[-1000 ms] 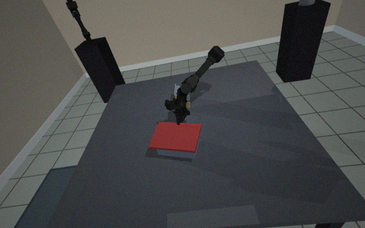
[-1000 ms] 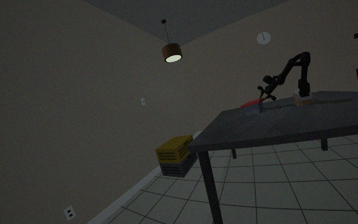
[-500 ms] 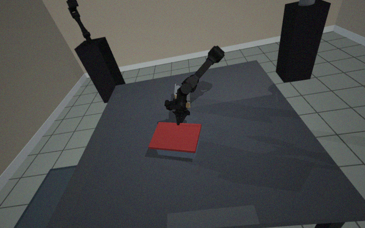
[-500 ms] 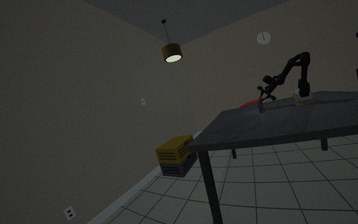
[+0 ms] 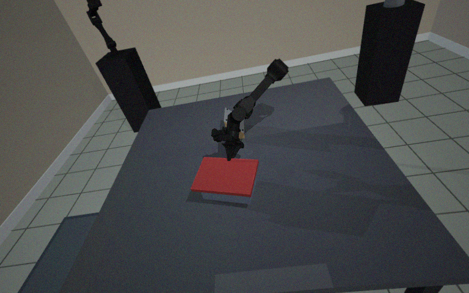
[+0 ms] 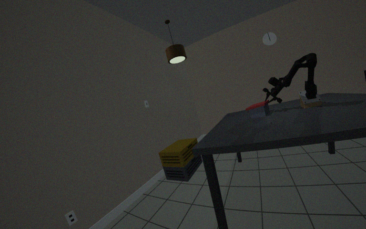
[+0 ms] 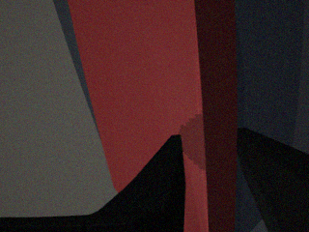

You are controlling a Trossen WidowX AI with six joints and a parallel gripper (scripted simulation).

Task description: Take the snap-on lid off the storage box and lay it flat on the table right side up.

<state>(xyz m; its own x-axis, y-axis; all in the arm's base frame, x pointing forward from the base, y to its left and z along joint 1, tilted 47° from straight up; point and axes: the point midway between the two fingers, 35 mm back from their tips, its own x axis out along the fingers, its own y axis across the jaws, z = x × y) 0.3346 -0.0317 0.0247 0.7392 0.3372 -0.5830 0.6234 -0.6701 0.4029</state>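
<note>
My gripper tip is 7 cm short of the red lid and 2 cm to the left of it. Also, from my gripper tip: storage box (7 cm ahead, 2 cm to the right, 6 cm below).
</note>
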